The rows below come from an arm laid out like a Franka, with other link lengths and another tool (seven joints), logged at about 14 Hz.
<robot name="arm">
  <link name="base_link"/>
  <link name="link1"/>
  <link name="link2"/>
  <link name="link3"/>
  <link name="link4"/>
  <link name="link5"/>
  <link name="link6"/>
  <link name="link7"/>
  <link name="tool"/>
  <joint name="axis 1" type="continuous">
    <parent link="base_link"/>
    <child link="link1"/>
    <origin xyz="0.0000 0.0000 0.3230" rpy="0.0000 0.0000 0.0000"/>
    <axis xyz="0 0 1"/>
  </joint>
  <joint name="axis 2" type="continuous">
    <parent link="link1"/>
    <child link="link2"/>
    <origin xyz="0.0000 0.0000 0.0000" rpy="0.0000 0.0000 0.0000"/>
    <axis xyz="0 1 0"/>
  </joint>
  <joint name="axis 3" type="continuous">
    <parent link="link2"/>
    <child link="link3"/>
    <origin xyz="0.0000 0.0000 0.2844" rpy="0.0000 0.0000 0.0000"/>
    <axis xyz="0 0 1"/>
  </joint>
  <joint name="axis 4" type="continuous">
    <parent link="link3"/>
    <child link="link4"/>
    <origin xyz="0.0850 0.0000 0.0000" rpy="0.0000 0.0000 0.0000"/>
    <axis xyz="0 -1 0"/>
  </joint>
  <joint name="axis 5" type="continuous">
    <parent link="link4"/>
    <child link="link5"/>
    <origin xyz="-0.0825 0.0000 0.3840" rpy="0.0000 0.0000 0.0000"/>
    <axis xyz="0 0 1"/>
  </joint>
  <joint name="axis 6" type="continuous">
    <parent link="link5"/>
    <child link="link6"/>
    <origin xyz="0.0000 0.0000 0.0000" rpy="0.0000 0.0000 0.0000"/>
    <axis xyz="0 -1 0"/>
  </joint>
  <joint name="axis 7" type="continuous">
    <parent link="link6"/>
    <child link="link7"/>
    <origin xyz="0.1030 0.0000 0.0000" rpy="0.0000 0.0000 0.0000"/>
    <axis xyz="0 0 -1"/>
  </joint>
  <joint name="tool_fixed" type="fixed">
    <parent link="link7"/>
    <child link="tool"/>
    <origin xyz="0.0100 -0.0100 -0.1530" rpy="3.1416 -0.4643 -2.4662"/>
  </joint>
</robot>
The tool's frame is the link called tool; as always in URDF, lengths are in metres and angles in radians. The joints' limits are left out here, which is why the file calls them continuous.
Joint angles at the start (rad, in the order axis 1, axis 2, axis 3, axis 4, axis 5, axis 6, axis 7): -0.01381 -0.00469 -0.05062 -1.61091 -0.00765 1.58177 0.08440
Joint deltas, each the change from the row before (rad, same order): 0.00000 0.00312 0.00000 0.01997 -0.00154 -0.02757 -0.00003; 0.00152 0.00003 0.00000 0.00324 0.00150 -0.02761 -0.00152; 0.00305 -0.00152 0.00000 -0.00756 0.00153 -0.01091 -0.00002; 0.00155 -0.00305 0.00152 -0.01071 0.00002 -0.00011 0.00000; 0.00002 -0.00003 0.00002 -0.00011 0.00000 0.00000 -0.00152; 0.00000 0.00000 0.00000 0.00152 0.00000 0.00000 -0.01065; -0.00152 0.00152 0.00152 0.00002 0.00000 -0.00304 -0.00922; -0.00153 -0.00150 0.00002 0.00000 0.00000 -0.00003 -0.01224; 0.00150 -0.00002 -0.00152 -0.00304 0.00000 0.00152 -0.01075; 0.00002 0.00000 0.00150 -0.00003 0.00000 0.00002 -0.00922; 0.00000 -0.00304 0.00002 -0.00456 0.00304 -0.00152 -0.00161; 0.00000 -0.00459 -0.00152 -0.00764 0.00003 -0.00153 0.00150; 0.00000 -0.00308 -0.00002 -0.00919 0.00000 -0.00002 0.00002; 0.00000 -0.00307 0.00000 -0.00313 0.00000 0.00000 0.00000
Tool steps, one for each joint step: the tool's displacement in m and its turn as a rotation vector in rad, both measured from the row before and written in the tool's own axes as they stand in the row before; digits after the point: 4 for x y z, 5 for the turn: 0.0040 0.0010 -0.0037 -0.00413 0.00984 -0.00193; 0.0018 0.0032 0.0025 -0.01185 0.01944 -0.00936; -0.0010 0.0030 0.0040 -0.00806 0.01327 -0.00760; -0.0015 0.0021 0.0032 -0.00241 0.00648 -0.00470; 0.0000 0.0000 0.0000 0.00066 0.00007 -0.00141; 0.0001 0.0000 -0.0008 0.00553 -0.00126 -0.00913; -0.0006 0.0001 0.0010 0.00187 0.00377 -0.00938; 0.0009 -0.0005 -0.0004 0.00542 -0.00131 -0.00929; -0.0008 0.0000 0.0011 0.00401 0.00120 -0.01001; -0.0006 0.0007 -0.0003 0.00491 0.00009 -0.00955; 0.0002 0.0011 0.0010 -0.00309 0.00051 -0.00359; 0.0011 0.0003 0.0021 -0.00410 0.00342 0.00128; -0.0004 0.0007 0.0030 -0.00341 0.00481 -0.00170; 0.0007 0.0005 0.0002 -0.00013 -0.00004 -0.00009
